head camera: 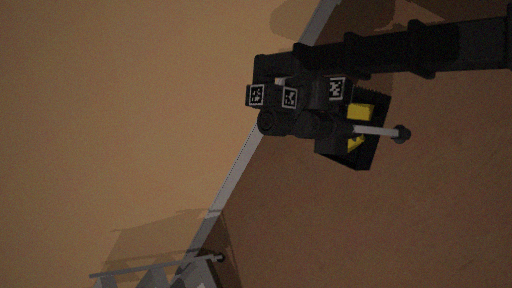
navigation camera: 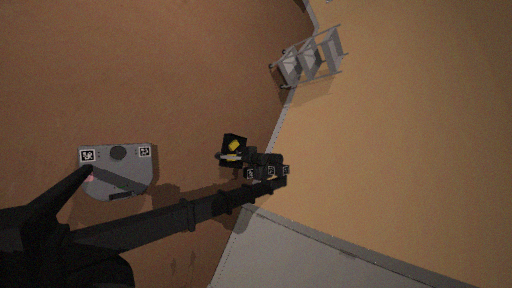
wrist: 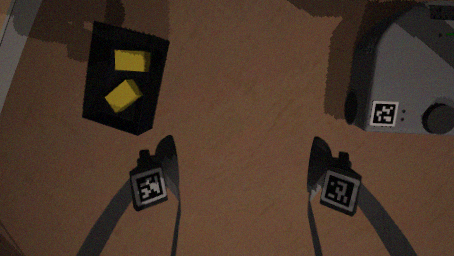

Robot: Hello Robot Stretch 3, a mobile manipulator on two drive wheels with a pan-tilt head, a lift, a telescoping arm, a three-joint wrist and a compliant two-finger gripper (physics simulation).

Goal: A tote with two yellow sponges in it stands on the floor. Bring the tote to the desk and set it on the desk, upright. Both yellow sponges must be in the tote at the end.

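Seen in the pictures: gripper, between the fingertips: (navigation camera: 226, 154); robot's base, origin of its link: (navigation camera: 118, 151).
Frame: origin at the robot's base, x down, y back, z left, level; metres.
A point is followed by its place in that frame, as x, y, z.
A black tote (head camera: 367, 156) @(-0.048, -0.051, -0.784) (navigation camera: 226, 145) @(-0.072, 0.002, -0.770) (wrist: 142, 109) stands upright on the floor near the wall. One yellow sponge (head camera: 360, 112) @(-0.048, 0.117, -0.830) (navigation camera: 230, 159) @(-0.048, 0.136, -0.824) (wrist: 131, 61) and a tilted yellow sponge (head camera: 355, 143) @(-0.044, -0.005, -0.845) (navigation camera: 234, 145) @(-0.048, 0.008, -0.875) (wrist: 123, 95) lie in it. My gripper (wrist: 241, 154) @(-0.565, 0.022, -0.445) is open and empty, pointing down above the floor. In the wrist view the tote is beyond and left of the left fingertip, apart from it. In the head and navigation views the gripper and wrist hide part of the tote. I cannot identify the desk in these views.
A grey shelf cart (head camera: 155, 267) @(-0.442, -0.712, -1.682) (navigation camera: 320, 78) stands by the wall. My grey base (navigation camera: 142, 167) @(-0.160, 0.094, -0.113) (wrist: 395, 75) is on the other side of the gripper from the tote. A baseboard (head camera: 235, 175) @(-0.041, -0.228, -1.581) runs close beside the tote. A large grey panel (navigation camera: 280, 255) @(-0.591, 0.828, -0.857) is at the wall.
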